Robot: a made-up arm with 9 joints.
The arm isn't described. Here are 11 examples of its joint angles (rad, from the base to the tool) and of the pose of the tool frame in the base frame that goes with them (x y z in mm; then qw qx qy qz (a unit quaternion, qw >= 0)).
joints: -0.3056 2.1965 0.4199 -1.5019 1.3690 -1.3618 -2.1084 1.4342 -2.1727
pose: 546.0 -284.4 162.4 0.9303 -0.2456 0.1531 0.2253
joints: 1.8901 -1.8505 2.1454 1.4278 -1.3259 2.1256 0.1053 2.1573 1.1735
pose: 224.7 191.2 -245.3 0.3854 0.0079 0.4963 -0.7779
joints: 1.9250 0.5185 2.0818 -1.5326 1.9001 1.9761 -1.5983 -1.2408 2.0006
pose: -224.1 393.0 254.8 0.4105 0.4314 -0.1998 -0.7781
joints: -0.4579 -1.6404 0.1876 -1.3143 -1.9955 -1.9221 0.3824 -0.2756 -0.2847
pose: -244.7 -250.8 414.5 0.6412 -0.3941 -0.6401 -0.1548
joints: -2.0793 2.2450 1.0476 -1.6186 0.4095 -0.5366 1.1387 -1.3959 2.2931
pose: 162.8 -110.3 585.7 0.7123 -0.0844 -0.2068 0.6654
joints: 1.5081 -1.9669 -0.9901 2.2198 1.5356 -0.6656 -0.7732 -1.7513 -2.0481
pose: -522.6 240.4 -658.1 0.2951 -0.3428 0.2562 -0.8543
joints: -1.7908 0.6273 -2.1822 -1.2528 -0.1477 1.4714 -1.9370 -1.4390 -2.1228
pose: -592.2 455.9 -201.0 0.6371 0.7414 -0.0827 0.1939
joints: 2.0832 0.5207 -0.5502 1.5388 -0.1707 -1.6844 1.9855 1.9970 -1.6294
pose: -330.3 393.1 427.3 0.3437 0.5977 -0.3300 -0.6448
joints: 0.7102 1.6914 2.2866 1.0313 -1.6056 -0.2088 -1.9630 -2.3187 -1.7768
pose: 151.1 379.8 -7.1 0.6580 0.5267 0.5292 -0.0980
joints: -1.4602 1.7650 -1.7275 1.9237 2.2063 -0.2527 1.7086 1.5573 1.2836
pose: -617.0 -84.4 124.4 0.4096 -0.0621 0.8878 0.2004
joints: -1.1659 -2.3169 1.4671 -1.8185 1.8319 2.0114 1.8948 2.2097 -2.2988
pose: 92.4 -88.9 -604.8 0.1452 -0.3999 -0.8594 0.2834
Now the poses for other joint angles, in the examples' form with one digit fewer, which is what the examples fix.
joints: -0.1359 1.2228 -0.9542 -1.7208 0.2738 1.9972 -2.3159 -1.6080 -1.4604
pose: 610 245 139 0.582 0.347 -0.705 -0.210
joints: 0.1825 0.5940 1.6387 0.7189 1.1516 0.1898 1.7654 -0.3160 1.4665
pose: -207 824 -887 0.243 0.646 0.615 0.382
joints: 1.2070 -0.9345 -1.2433 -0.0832 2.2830 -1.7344 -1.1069 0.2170 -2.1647
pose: 257 627 -255 0.300 0.462 0.090 0.830
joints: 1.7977 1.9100 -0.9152 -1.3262 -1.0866 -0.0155 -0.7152 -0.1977 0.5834
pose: -306 228 15 0.691 -0.689 0.209 0.068
